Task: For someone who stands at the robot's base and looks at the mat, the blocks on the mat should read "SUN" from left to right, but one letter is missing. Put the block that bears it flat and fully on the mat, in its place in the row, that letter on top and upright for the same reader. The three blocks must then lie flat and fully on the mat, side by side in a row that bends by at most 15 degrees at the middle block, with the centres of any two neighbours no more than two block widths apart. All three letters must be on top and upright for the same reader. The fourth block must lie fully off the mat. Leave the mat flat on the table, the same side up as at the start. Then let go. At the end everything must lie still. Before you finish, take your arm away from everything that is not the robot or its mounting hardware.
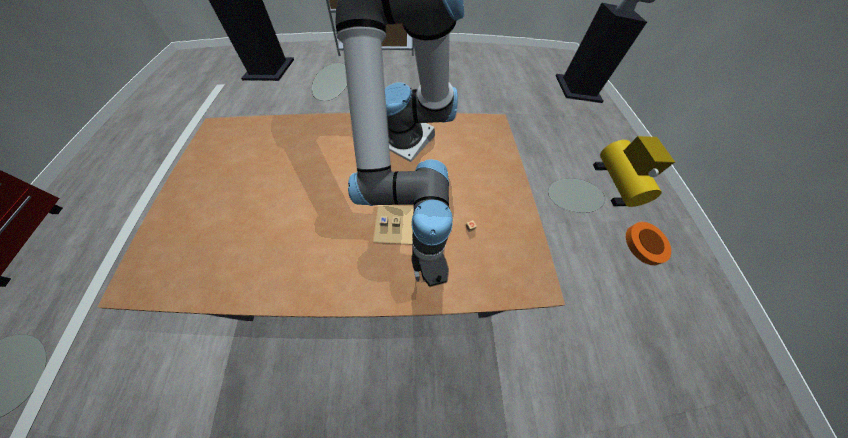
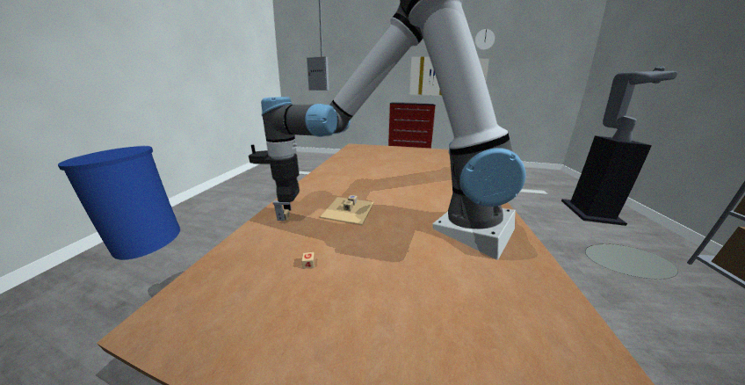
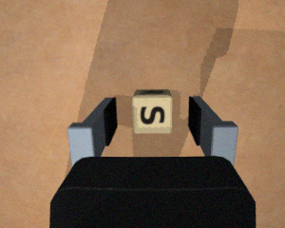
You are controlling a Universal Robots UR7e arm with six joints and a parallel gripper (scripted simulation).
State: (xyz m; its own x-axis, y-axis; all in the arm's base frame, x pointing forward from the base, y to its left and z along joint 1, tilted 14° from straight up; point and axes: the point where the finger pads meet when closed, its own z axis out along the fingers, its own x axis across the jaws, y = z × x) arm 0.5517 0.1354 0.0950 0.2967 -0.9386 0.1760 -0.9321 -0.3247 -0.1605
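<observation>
My hand is 17 cm past the letter block, 11 cm to the left of it and 1 cm above it. Also, from my hand: mat: 17 cm behind, 11 cm to the right, 3 cm below.
</observation>
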